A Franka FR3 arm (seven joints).
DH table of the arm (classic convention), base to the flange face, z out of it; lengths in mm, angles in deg. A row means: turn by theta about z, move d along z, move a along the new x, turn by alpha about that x. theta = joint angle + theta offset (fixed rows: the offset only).
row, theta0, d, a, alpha
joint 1, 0.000, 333.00, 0.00, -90.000
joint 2, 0.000, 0.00, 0.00, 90.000
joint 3, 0.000, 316.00, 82.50, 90.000
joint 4, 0.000, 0.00, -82.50, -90.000
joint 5, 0.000, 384.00, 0.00, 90.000
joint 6, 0.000, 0.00, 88.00, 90.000
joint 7, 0.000, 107.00, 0.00, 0.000
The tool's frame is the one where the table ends.
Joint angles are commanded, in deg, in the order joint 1, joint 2, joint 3, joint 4, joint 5, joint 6, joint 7. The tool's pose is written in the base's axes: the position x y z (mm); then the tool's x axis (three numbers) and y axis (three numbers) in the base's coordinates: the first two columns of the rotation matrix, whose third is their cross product. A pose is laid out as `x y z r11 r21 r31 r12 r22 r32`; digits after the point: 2 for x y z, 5 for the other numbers.
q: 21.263, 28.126, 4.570, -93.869, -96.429, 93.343, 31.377
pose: 656.17 195.64 396.16 0.85246 0.52266 -0.01215 -0.00363 0.02915 0.99957
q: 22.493, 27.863, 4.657, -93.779, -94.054, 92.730, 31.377
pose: 649.34 207.97 396.97 0.85662 0.51594 -0.00337 0.00423 -0.00048 0.99999
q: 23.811, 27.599, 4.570, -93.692, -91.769, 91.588, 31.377
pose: 642.13 218.47 398.38 0.86485 0.50201 0.00361 0.00936 -0.02331 0.99968
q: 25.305, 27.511, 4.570, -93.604, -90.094, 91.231, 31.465
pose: 634.77 233.70 397.81 0.86211 0.50666 0.00819 0.01649 -0.04420 0.99889
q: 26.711, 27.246, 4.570, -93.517, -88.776, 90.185, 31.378
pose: 627.10 246.34 400.43 0.86359 0.50407 0.01167 0.01841 -0.05465 0.99834
